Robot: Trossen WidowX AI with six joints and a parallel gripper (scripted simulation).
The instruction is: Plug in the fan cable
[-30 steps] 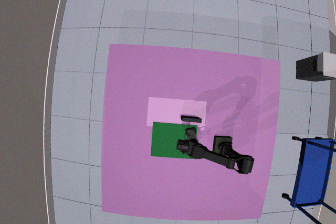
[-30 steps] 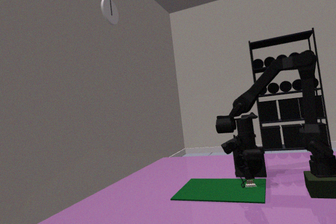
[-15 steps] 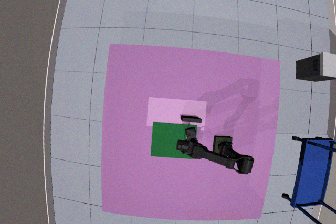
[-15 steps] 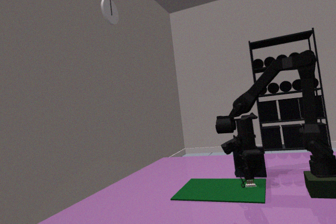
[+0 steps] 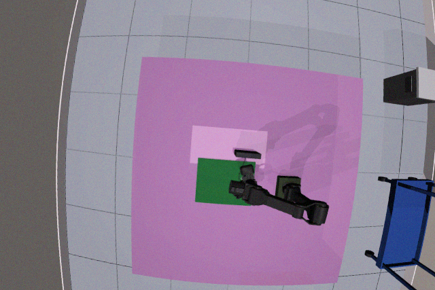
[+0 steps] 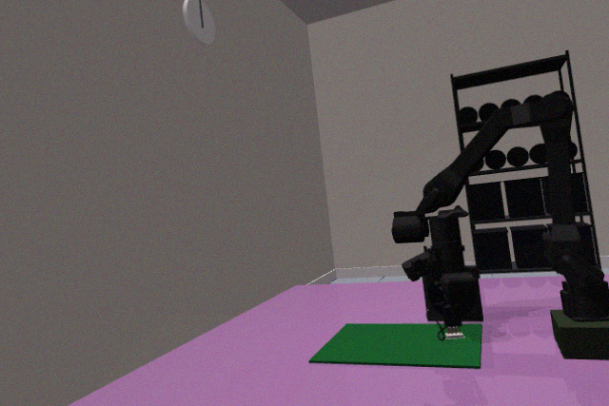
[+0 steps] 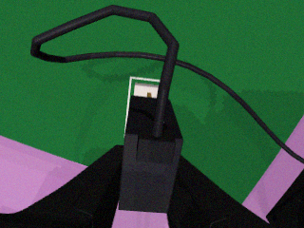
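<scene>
Now: the green board 11 cm ahead of my gripper tip, 5 cm below it and 1 cm to the left of it. Also, from my gripper tip: black fan: 13 cm to the right, 2 cm above, 1 cm behind; then fan plug: 1 cm ahead, 1 cm above.
</scene>
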